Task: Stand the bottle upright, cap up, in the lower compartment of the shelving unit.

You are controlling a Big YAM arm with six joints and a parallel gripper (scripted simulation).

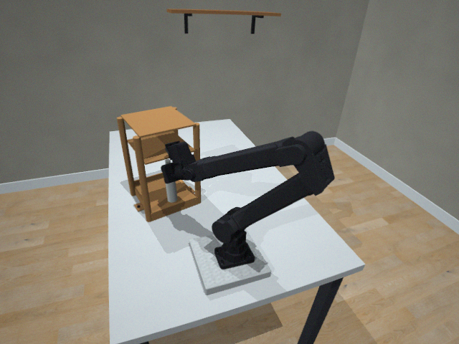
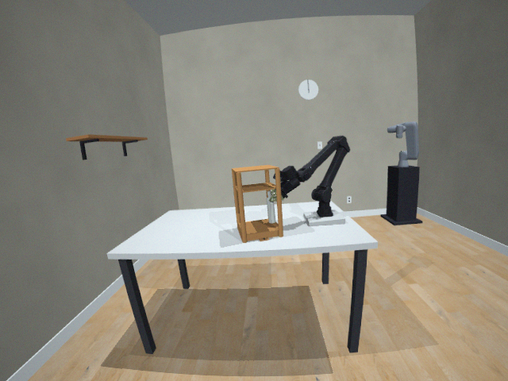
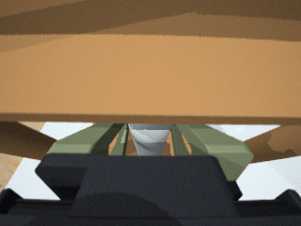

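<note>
The shelving unit is 7 cm ahead of my hand and 2 cm to the left of it. From my hand the other things lie so: bottle: 2 cm below.
</note>
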